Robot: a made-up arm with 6 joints.
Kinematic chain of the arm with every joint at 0, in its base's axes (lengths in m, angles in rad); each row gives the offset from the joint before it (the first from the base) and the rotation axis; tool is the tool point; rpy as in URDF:
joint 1: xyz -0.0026 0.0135 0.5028 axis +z
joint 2: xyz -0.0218 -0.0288 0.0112 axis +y
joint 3: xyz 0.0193 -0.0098 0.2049 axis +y
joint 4: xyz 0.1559 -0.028 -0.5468 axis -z
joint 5: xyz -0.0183 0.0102 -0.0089 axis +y
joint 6: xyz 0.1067 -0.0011 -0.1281 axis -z
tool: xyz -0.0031 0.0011 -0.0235 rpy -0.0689 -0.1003 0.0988
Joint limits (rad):
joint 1: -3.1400..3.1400
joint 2: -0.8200..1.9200
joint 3: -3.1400..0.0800
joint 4: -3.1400..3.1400
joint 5: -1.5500..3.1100
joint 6: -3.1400..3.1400
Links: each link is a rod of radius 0.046 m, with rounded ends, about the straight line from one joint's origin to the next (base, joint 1, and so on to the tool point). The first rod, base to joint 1, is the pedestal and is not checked.
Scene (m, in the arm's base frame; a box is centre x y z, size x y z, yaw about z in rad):
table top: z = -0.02
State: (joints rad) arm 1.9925 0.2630 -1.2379 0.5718 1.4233 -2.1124
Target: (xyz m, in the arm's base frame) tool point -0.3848 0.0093 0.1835
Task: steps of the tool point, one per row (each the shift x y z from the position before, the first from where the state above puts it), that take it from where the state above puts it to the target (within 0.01 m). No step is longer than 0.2 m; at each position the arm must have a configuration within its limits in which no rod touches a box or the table.
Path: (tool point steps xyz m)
1: -0.1023 -0.1391 -0.0592
2: -0.0496 -0.1544 -0.0470
3: 0.0021 -0.1503 -0.0351
4: 0.0460 -0.1300 -0.0236

